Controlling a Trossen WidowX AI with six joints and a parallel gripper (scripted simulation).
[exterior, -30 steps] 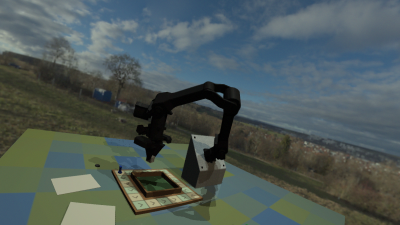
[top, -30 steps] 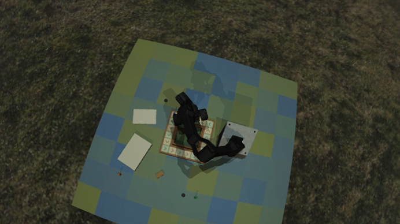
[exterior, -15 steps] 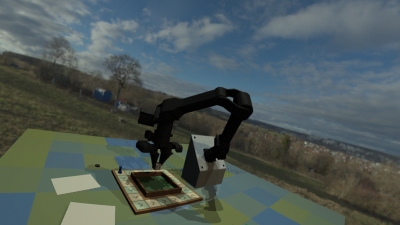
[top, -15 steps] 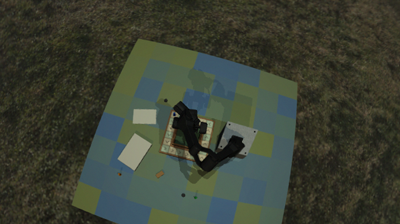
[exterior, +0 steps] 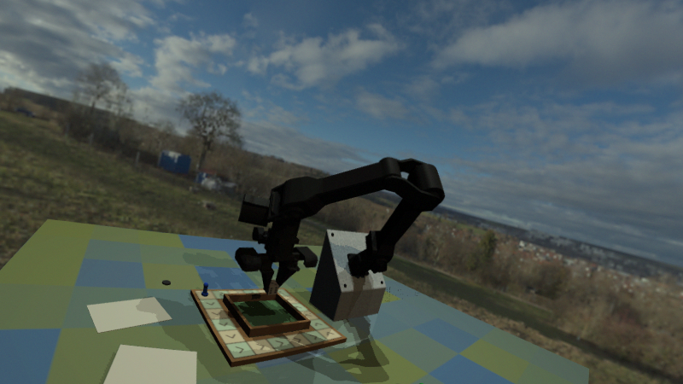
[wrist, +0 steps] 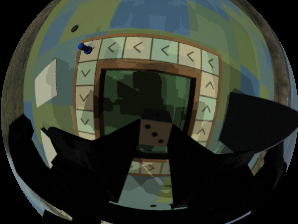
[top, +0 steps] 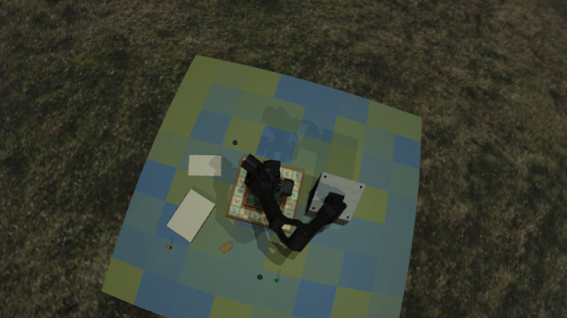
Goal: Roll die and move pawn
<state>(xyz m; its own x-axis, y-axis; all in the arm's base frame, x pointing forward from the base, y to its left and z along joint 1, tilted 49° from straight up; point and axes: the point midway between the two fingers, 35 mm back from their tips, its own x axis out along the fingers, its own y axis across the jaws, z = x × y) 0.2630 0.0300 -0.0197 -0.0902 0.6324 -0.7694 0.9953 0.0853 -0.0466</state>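
Right now the blue pawn is 130 mm ahead of my gripper tip, 100 mm to the right of it and 50 mm below it. Round my gripper tip: white die (right at my gripper tip); green pawn (360 mm to the left, 140 mm behind, 70 mm below); tan block (290 mm to the left, 100 mm ahead, 80 mm below).
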